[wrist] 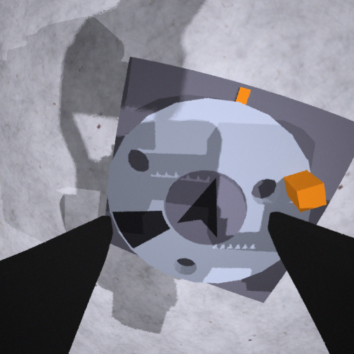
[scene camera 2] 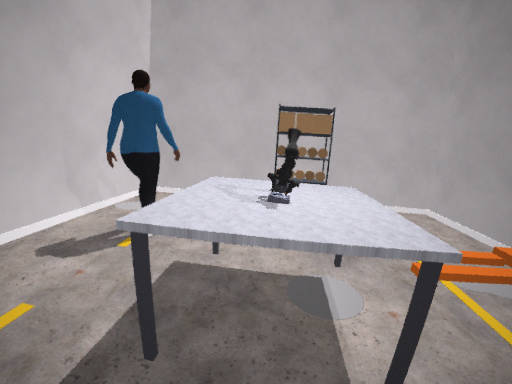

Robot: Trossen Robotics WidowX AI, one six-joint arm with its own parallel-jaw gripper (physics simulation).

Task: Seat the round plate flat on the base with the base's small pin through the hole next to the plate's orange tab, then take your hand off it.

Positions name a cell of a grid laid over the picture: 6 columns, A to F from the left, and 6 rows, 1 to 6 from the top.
Observation:
In view: the gripper (wrist: D4), a round pale plate (wrist: E3), a dark square base (wrist: C2) and a round centre boss (wrist: D4).

